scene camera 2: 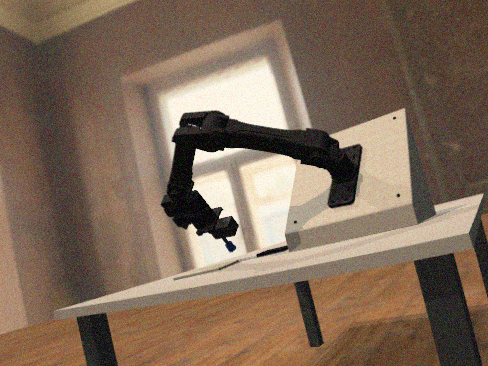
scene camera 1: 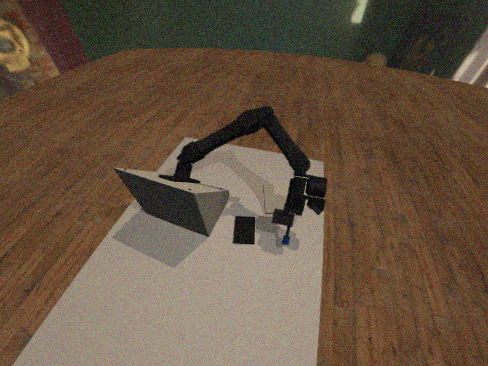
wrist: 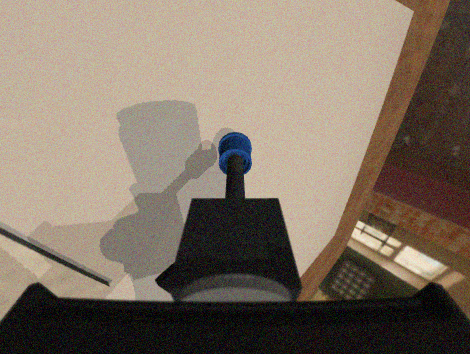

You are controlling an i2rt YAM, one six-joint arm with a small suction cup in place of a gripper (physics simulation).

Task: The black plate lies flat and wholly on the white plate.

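Seen in the pictures: hand at its tool point: (scene camera 2: 232, 248) (scene camera 1: 285, 243) (wrist: 235, 147); arm's base at its link origin: (scene camera 2: 346, 175) (scene camera 1: 181, 180).
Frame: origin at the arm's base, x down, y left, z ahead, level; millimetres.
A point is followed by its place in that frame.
Observation:
The black plate (scene camera 1: 244, 230) {z 300, x 146, y -36 mm} (scene camera 2: 272, 251) {z 271, x 149, y 26 mm} lies flat on the table, near the wedge-shaped block. It does not show in the wrist view. The white plate (scene camera 1: 271, 202) {z 361, x 149, y 147 mm} (scene camera 2: 202, 272) {z 330, x 151, y 260 mm} (wrist: 12, 272) {z 413, x 149, y 127 mm} lies flat beside it, apart, and is pale like the table. In scene camera 1 my arm hides part of the white plate; in the wrist view part of it shows at the lower left. My gripper, a blue suction cup (scene camera 1: 285, 241) (scene camera 2: 230, 246) (wrist: 235, 150), is open, holds nothing and hangs above the table, in scene camera 1 to the right of the black plate.
A large wedge-shaped block (scene camera 1: 165, 202) {z 29, x -23, y -127 mm} (scene camera 2: 380, 170) {z -94, x 12, y 6 mm} carries the arm's base and stands close to the black plate. The white table top (scene camera 1: 200, 310) {z 280, x 156, y -366 mm} (scene camera 2: 150, 294) {z 236, x 155, y 505 mm} (wrist: 280, 65) {z 542, x 156, y -140 mm} ends at an edge to the right of the cup in scene camera 1. My arm's shadow falls around the white plate.

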